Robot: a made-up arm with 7 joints.
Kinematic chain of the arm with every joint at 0, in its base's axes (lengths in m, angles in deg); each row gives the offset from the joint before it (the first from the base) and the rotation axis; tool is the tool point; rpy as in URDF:
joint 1: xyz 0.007 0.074 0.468 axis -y
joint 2: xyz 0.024 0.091 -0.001 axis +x
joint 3: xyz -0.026 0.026 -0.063 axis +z
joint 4: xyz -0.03 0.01 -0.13 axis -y
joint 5: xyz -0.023 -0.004 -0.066 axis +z
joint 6: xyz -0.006 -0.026 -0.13 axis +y
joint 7: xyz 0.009 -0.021 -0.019 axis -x
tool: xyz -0.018 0.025 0.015 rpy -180 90 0
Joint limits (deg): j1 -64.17..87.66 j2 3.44..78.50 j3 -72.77..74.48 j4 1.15..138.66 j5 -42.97..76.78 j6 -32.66..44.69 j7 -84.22..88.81
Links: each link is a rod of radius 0.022 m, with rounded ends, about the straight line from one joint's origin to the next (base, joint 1, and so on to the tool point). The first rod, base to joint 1, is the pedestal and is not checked.
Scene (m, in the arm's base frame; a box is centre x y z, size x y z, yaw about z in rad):
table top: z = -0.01
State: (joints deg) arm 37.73 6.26 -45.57 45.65 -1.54 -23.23 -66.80
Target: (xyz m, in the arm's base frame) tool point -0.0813 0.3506 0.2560
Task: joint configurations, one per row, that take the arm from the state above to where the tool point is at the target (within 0.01 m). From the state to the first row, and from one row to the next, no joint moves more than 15 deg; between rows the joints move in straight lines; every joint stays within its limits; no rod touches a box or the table.
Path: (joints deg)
1: 22.95 20.97 -52.37 53.40 1.95 -21.39 -67.43
2: 8.16 35.68 -59.17 61.15 5.44 -19.55 -68.05
3: -6.62 50.39 -65.97 68.89 8.93 -17.71 -68.68
4: -21.40 65.10 -72.77 76.64 12.42 -15.87 -69.30

